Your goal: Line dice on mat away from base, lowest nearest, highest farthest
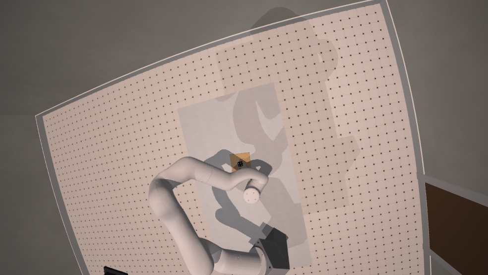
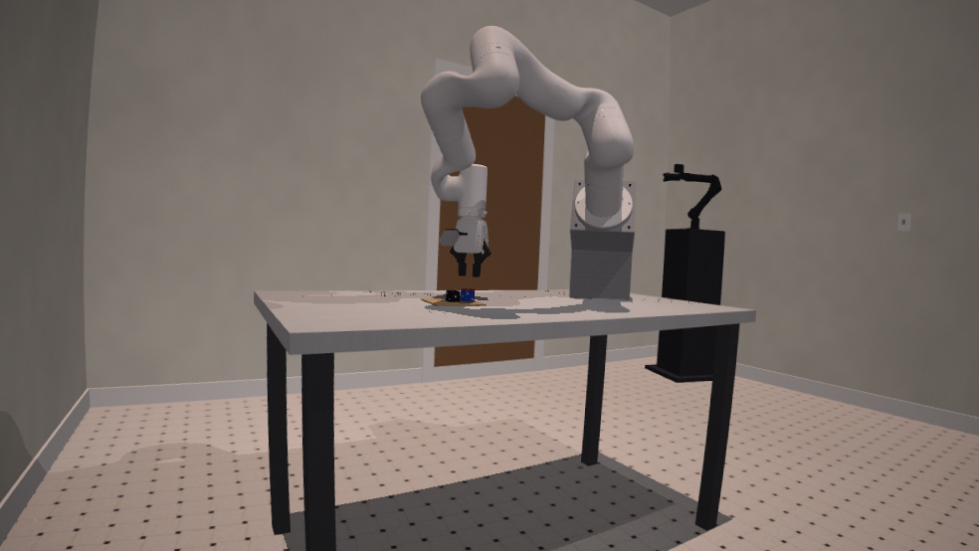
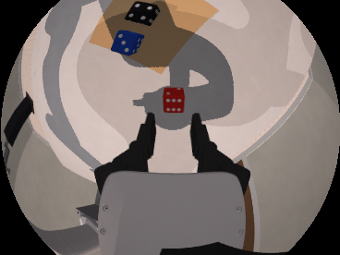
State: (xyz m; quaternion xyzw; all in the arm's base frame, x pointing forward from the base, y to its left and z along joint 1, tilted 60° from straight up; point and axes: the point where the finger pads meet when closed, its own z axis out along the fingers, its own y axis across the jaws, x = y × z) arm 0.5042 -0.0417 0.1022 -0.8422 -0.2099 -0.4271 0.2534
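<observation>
My gripper is now 70 mm above the red die. Also, from my hand: black die 70 mm ahead, 120 mm to the left, 70 mm below; blue die 20 mm ahead, 110 mm to the left, 70 mm below; tan mat 70 mm ahead, 120 mm to the left, 80 mm below.
</observation>
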